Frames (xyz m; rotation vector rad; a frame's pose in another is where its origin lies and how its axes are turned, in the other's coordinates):
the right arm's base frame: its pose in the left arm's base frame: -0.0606 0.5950 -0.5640 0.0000 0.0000 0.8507
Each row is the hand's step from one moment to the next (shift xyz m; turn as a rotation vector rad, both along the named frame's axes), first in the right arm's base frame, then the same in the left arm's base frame.
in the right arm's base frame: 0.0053 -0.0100 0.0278 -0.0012 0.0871 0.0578
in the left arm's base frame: 0.0110 -0.0026 0.0278 -0.0663 0.0565 0.0578
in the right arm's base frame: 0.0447 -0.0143 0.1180 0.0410 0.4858 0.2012
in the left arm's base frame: 0.0402 0.0242 0.1180 -0.3382 0.3512 0.2012
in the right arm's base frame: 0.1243 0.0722 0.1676 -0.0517 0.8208 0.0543
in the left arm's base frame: 0.0277 0.1411 0.1676 -0.6511 0.5024 0.0543
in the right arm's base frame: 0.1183 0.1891 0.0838 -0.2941 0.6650 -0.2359
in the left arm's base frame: -0.0641 0.2136 0.0838 -0.6939 0.2175 -0.2359
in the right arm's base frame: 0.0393 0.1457 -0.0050 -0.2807 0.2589 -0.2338
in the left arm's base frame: -0.0836 0.1256 -0.0050 -0.3797 -0.0403 -0.2338
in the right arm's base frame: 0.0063 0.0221 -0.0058 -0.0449 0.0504 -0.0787
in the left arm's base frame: -0.0125 0.0193 -0.0058 -0.0675 -0.0005 -0.0787
